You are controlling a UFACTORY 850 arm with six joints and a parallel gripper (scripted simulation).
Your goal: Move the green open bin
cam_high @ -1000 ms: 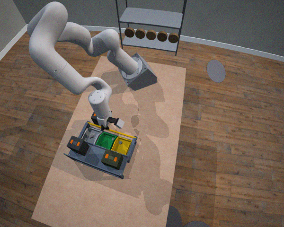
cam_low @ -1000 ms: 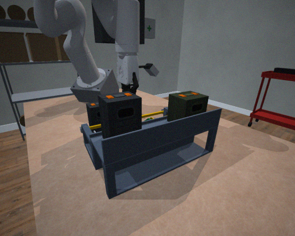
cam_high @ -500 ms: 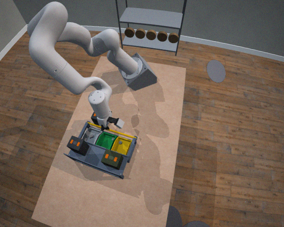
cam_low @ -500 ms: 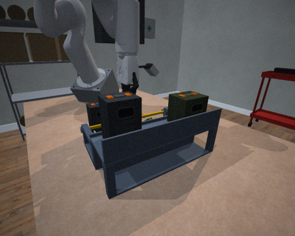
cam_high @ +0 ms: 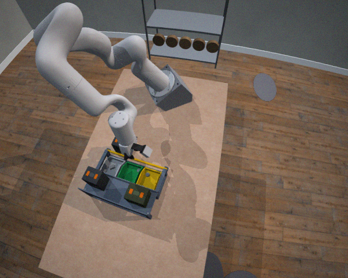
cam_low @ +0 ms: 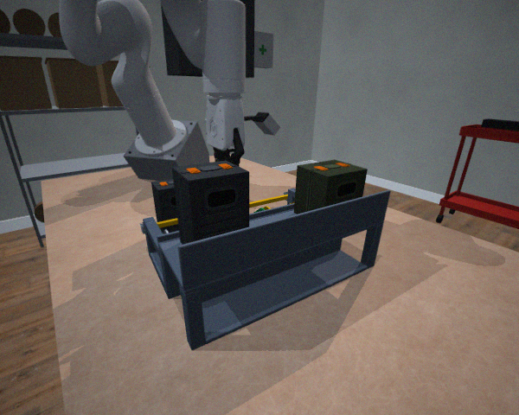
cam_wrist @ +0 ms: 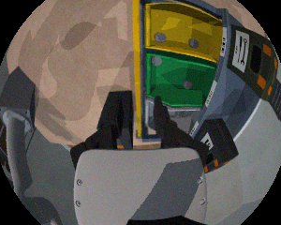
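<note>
Now: the thin yellow bar 100 mm below my hand. From my hand the other things lie so: yellow bin 130 mm ahead, 80 mm to the left, 110 mm below; then green bin 100 mm ahead, 30 mm to the right, 110 mm below.
</note>
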